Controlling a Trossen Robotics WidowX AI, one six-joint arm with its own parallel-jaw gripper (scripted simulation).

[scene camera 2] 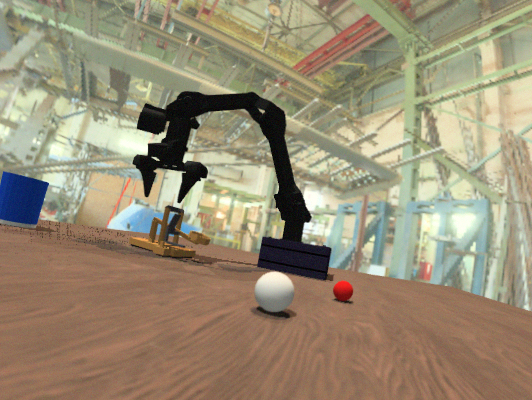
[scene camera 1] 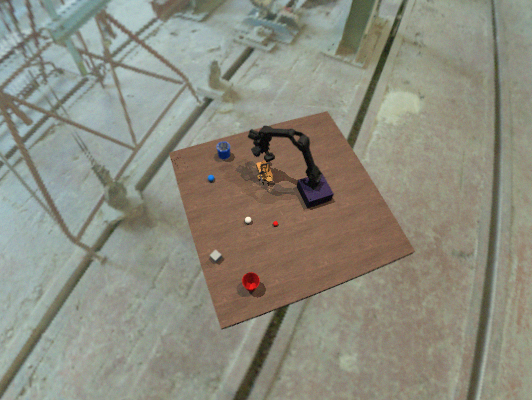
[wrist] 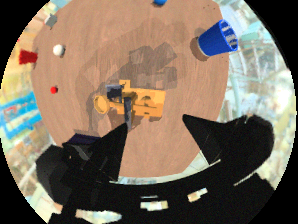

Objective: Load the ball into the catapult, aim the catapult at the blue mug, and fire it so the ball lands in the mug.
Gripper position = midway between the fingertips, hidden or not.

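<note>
The gripper (scene camera 2: 162, 200) is open and holds nothing, and you can see it in the wrist view as well, the gripper (wrist: 155, 121). There's a catapult (scene camera 2: 172, 249), and the wrist view has the catapult (wrist: 131, 101) too. Besides that there's a blue mug (wrist: 221, 38), plus a white ball (scene camera 2: 274, 292).
</note>
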